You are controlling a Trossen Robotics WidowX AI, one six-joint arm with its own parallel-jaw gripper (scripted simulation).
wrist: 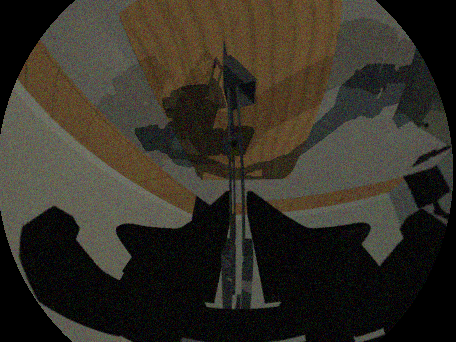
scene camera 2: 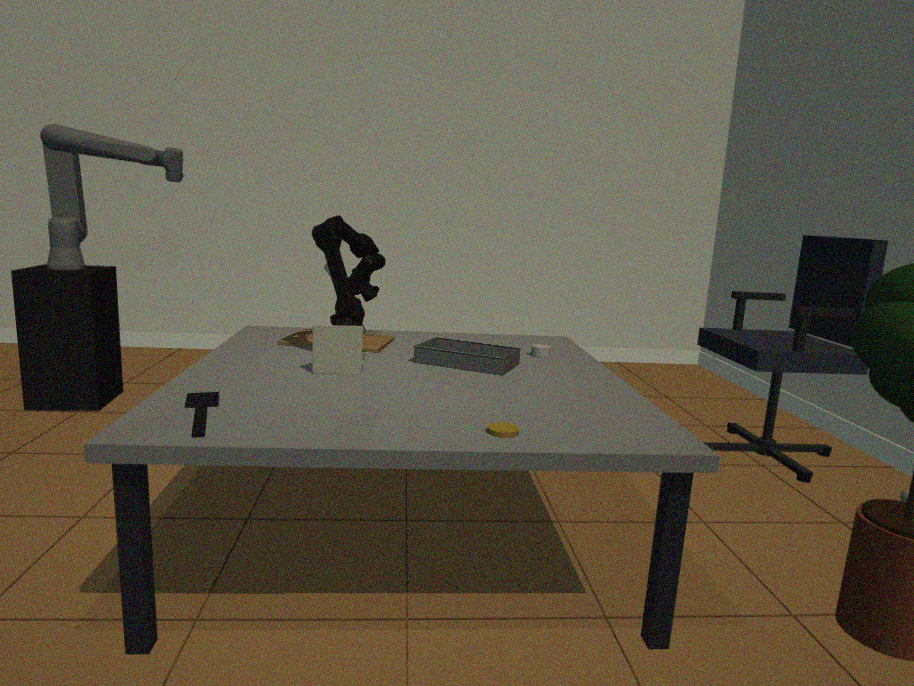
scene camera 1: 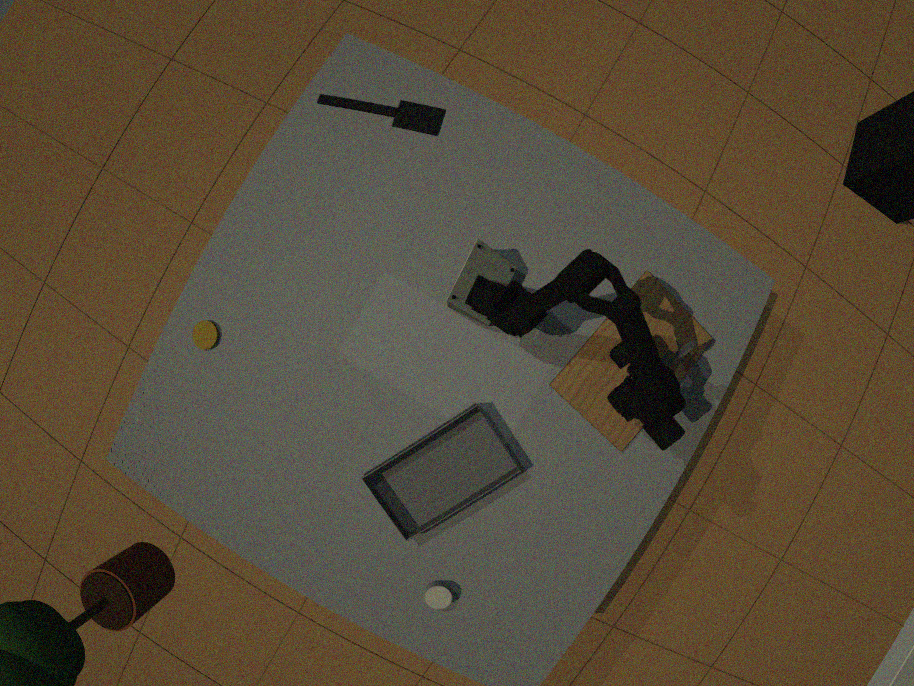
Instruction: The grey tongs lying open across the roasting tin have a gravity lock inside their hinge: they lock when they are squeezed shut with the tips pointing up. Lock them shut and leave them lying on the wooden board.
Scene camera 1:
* my gripper: 654, 362
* black spatula: 421, 118
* wooden board: 588, 379
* roasting tin: 463, 459
